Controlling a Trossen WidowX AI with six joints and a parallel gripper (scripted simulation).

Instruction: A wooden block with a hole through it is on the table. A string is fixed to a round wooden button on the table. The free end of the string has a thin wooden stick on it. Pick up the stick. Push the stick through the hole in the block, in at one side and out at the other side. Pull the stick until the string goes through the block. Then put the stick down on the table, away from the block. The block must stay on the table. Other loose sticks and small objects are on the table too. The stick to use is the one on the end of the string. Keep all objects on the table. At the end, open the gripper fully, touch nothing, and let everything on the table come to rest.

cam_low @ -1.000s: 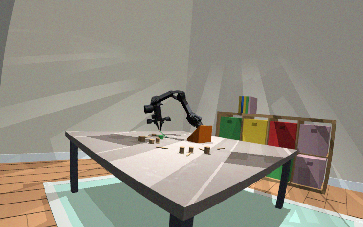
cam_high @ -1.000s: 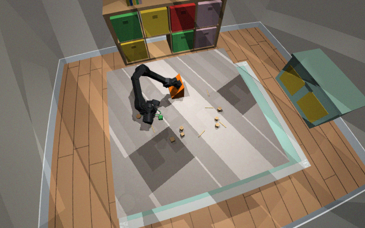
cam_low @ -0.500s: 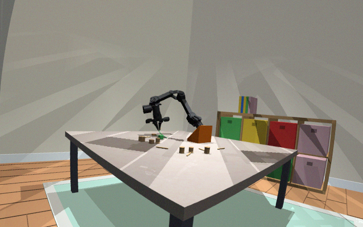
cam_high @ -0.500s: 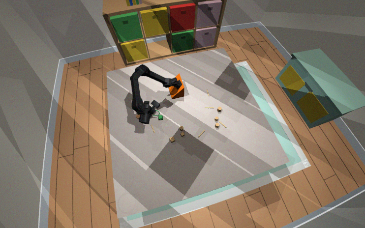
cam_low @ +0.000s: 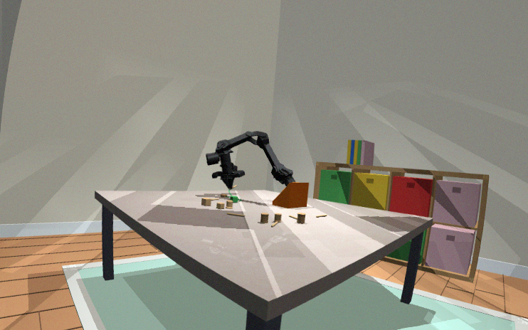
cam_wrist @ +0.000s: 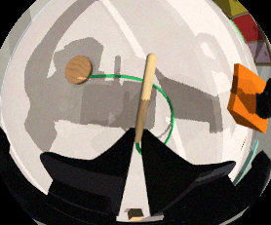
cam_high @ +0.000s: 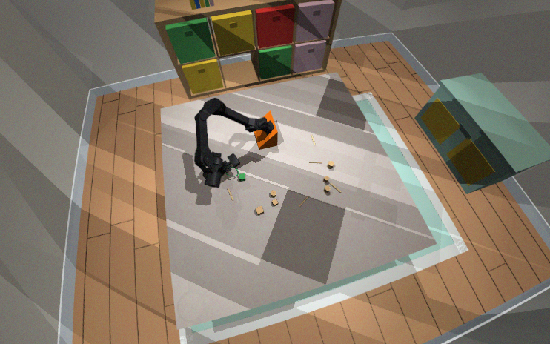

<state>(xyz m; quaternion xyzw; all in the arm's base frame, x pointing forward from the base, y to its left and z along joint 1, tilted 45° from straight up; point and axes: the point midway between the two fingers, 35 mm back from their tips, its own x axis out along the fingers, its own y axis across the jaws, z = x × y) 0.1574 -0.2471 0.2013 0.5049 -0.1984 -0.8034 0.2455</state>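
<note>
Right now the loose stick is 9 cm ahead of my gripper tip, 1 cm to the right of it and 6 cm below it. From my gripper tip the other things lie so: round wooden button 4 cm behind, 9 cm to the right, 5 cm below; green block 5 cm ahead, 8 cm to the left, 4 cm below; thin wooden stick 1 cm behind, 1 cm above.
</note>
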